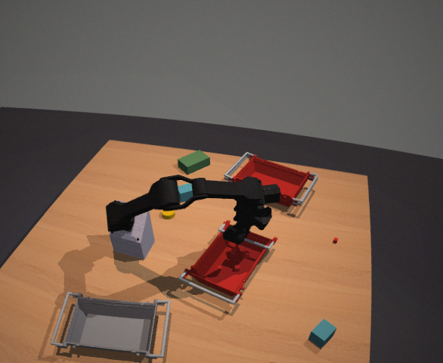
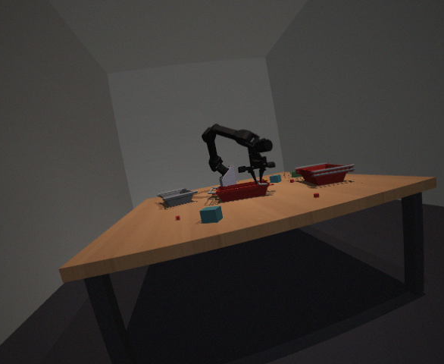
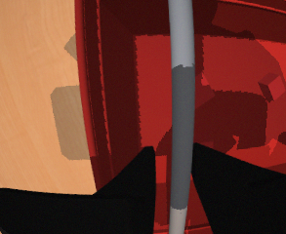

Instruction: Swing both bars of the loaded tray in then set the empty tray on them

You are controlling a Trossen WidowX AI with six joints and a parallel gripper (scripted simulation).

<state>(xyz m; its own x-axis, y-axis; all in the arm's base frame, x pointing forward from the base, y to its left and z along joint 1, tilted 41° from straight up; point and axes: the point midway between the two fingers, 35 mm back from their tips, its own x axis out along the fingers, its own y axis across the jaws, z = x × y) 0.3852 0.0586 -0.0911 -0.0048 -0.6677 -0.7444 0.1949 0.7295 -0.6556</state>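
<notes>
The grey tray is 27 cm behind my gripper tip, 45 cm to the right of it and 1 cm below it. The rest, counted from my gripper tip: tiny red cube: 32 cm ahead, 13 cm to the left, 5 cm below; then green block: 34 cm behind, 43 cm to the left, 3 cm below.
</notes>
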